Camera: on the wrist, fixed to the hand. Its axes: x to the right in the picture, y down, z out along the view.
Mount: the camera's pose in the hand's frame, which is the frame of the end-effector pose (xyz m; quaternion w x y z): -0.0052 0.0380 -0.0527 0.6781 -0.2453 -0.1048 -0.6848
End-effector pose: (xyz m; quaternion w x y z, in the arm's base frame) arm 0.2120 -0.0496 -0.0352 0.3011 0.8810 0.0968 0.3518
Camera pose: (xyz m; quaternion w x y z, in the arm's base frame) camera 0.1709 -0.0576 0.0147 0.6714 0.4942 0.5511 -0.0362
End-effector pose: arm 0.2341 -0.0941 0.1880 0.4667 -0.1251 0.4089 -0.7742
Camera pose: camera 0.2301 -0.0713 0.1271 0.2015 0.5605 -0.3326 0.7312
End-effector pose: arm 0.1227 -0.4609 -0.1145 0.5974 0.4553 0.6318 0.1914
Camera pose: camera 0.0862 -0.4297 -0.0704 0.7141 -0.2504 0.6307 -0.1721
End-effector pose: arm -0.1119 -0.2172 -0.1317 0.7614 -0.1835 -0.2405 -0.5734
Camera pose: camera -0.0683 -0.2319 -0.1779 0.0534 -0.2066 -0.2279 -0.9500
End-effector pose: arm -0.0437 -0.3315 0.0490 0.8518 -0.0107 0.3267 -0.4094
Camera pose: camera -0.0496 -0.2894 -0.0004 0.3289 -0.4828 0.2254 -0.7797
